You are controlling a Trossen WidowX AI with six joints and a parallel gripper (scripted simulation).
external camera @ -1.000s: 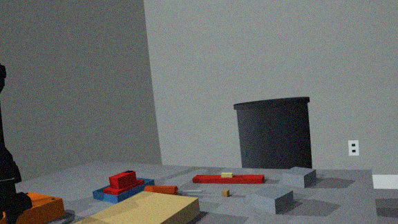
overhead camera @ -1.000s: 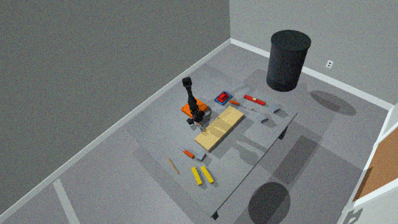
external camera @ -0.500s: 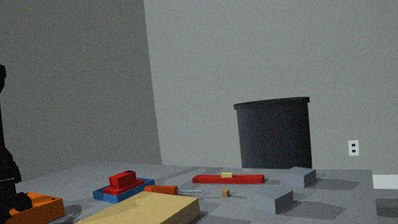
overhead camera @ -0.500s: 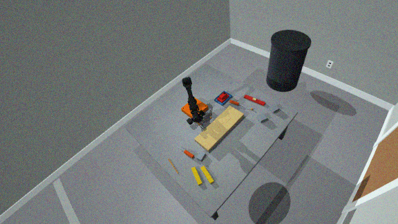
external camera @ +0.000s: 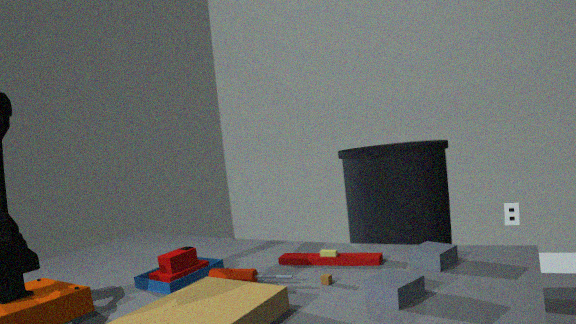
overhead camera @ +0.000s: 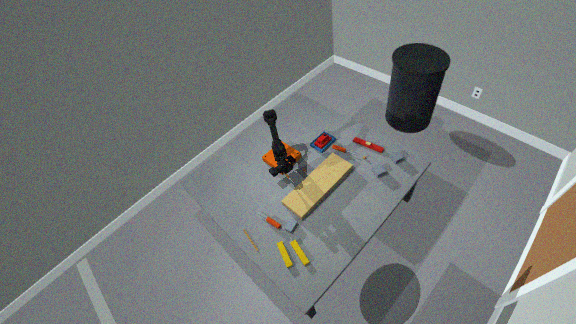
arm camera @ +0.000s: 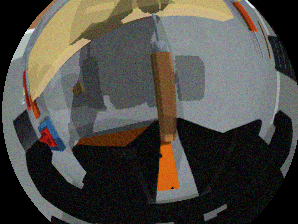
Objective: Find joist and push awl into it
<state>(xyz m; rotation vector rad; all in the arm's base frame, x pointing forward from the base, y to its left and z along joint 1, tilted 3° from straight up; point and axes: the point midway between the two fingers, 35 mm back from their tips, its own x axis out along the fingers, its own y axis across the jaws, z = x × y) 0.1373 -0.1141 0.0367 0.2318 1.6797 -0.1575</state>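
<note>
My gripper tip is now 6 cm short of the awl and 1 cm to the left of it. From my gripper tip the other things lie so: blue tray: 4 cm ahead, 41 cm to the left, 4 cm below; grey block: 27 cm ahead, 27 cm to the right, 5 cm below; red stud finder: 4 cm ahead, 42 cm to the left, 1 cm below.
</note>
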